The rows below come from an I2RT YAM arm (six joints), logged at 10 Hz.
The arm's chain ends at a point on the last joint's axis. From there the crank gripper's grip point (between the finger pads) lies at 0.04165 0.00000 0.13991 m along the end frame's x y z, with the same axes.
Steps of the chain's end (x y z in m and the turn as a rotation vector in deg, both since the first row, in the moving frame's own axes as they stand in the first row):
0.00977, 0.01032, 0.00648, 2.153, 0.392, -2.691
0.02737, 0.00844, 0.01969, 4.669, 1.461, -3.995
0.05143, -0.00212, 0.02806, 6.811, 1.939, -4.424
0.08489, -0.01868, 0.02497, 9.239, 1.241, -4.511
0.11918, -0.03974, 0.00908, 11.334, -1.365, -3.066
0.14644, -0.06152, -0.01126, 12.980, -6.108, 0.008
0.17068, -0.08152, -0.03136, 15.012, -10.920, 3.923
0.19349, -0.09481, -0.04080, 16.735, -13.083, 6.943
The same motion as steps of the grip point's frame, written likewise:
0.01056, 0.00309, 0.00606, 2.153, 0.392, -2.691
0.03042, -0.00592, 0.01800, 4.669, 1.461, -3.995
0.05536, -0.02200, 0.02540, 6.811, 1.939, -4.424
0.08688, -0.04443, 0.02196, 9.239, 1.241, -4.511
0.11506, -0.06944, 0.00708, 11.334, -1.365, -3.066
0.13145, -0.09338, -0.01123, 12.980, -6.108, 0.008
0.14490, -0.11665, -0.03047, 15.012, -10.920, 3.923
0.16342, -0.13301, -0.04030, 16.735, -13.083, 6.943

